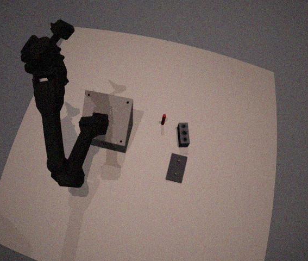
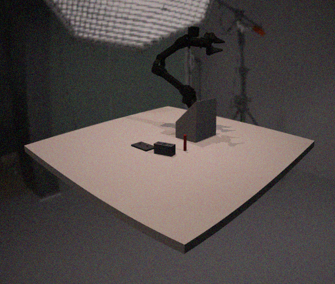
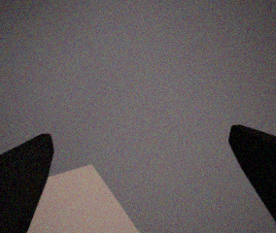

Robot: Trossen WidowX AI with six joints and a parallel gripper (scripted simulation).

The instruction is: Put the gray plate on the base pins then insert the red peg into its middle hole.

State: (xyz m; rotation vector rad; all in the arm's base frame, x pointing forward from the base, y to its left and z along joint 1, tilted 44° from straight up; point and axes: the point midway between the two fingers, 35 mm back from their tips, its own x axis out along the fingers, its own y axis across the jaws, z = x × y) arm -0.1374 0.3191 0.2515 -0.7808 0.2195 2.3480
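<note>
The gray plate lies 52 cm ahead of my gripper tip, 3 cm to the right of it and 50 cm below it. The rest, counted from my gripper tip: dark pin base (52 cm ahead, 18 cm to the right, 53 cm below); red peg (43 cm ahead, 2 cm to the left, 50 cm below).
</note>
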